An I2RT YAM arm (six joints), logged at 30 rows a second.
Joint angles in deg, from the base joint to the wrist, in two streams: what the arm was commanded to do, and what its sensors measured. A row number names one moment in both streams.
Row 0, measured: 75.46 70.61 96.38 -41.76 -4.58 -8.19
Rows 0 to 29, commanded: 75.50 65.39 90.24 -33.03 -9.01 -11.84; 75.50 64.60 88.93 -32.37 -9.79 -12.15; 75.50 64.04 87.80 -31.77 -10.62 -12.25; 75.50 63.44 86.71 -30.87 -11.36 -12.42; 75.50 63.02 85.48 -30.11 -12.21 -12.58; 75.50 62.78 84.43 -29.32 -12.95 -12.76; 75.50 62.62 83.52 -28.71 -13.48 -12.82; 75.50 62.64 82.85 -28.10 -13.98 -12.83; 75.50 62.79 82.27 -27.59 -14.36 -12.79; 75.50 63.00 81.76 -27.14 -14.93 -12.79; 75.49 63.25 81.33 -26.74 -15.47 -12.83; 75.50 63.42 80.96 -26.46 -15.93 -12.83; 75.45 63.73 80.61 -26.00 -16.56 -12.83; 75.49 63.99 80.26 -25.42 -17.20 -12.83; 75.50 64.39 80.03 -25.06 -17.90 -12.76; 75.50 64.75 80.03 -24.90 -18.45 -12.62; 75.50 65.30 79.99 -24.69 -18.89 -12.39; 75.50 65.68 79.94 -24.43 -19.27 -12.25; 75.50 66.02 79.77 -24.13 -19.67 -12.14; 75.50 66.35 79.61 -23.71 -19.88 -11.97; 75.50 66.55 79.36 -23.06 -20.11 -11.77; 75.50 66.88 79.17 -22.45 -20.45 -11.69; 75.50 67.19 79.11 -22.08 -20.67 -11.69; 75.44 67.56 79.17 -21.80 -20.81 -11.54; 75.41 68.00 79.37 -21.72 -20.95 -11.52; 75.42 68.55 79.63 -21.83 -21.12 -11.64; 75.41 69.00 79.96 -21.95 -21.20 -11.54; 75.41 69.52 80.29 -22.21 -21.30 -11.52; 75.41 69.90 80.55 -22.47 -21.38 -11.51; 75.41 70.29 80.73 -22.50 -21.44 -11.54
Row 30, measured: 75.46 69.23 79.31 -25.19 -19.70 -11.79
